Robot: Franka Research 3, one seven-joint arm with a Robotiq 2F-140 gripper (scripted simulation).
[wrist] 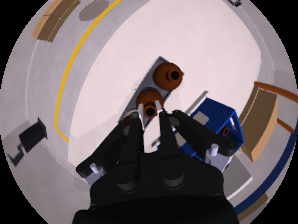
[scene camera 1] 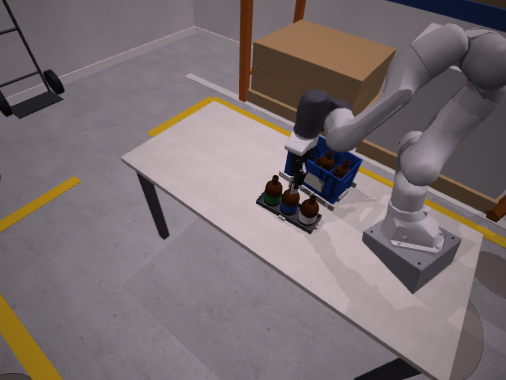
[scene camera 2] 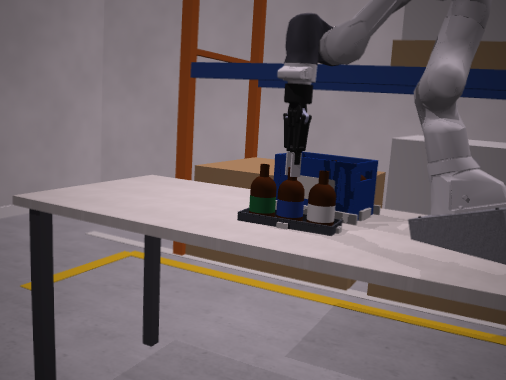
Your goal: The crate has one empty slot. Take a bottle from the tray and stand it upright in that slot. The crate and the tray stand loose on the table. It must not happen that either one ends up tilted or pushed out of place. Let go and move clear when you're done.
Path:
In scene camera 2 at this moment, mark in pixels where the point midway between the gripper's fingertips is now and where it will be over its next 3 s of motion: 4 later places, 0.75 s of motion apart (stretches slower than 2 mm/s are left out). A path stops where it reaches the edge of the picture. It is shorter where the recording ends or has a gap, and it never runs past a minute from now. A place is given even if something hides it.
My gripper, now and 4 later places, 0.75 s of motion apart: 292, 175; 293, 171; 294, 164; 294, 163; 294, 158

